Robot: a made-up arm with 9 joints. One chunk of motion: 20 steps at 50 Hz.
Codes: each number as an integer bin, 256 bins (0 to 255) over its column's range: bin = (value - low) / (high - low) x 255, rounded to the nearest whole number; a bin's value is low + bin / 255 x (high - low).
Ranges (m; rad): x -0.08..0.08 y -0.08..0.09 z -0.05..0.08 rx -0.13..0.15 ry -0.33..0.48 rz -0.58..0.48
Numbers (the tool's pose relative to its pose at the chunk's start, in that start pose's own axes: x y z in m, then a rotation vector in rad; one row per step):
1: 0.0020 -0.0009 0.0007 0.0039 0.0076 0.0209
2: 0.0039 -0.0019 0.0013 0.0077 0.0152 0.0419
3: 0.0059 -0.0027 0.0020 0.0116 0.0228 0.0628
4: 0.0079 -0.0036 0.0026 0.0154 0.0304 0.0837
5: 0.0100 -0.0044 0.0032 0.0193 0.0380 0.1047
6: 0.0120 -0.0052 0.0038 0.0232 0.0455 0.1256
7: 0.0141 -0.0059 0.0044 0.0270 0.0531 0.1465
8: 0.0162 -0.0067 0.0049 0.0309 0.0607 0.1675
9: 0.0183 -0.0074 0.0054 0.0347 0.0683 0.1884
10: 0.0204 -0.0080 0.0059 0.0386 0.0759 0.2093
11: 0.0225 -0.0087 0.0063 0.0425 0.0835 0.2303
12: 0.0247 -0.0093 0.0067 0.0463 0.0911 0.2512
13: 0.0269 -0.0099 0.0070 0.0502 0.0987 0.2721
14: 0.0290 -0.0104 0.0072 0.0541 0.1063 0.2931
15: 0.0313 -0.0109 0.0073 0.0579 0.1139 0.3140
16: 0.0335 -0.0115 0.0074 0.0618 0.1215 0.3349
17: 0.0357 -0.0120 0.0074 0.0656 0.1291 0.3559
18: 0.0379 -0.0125 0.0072 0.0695 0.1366 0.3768
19: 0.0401 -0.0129 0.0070 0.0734 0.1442 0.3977
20: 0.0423 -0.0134 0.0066 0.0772 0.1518 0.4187
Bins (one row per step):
1: 131 119 99 122 106 145
2: 134 117 101 125 109 150
3: 137 116 102 129 111 155
4: 140 115 103 132 113 160
5: 143 113 104 136 116 165
6: 147 112 106 140 118 170
7: 150 111 107 143 121 175
8: 153 110 108 147 123 180
9: 157 109 109 150 125 185
10: 160 108 110 154 128 190
11: 163 107 110 157 130 195
12: 167 106 111 161 133 200
13: 170 105 112 164 135 205
14: 174 104 112 168 137 210
15: 177 104 112 171 140 215
16: 181 103 113 175 142 220
17: 184 102 113 178 145 225
18: 188 101 112 182 147 230
19: 191 101 112 185 149 235
20: 195 100 111 189 152 240

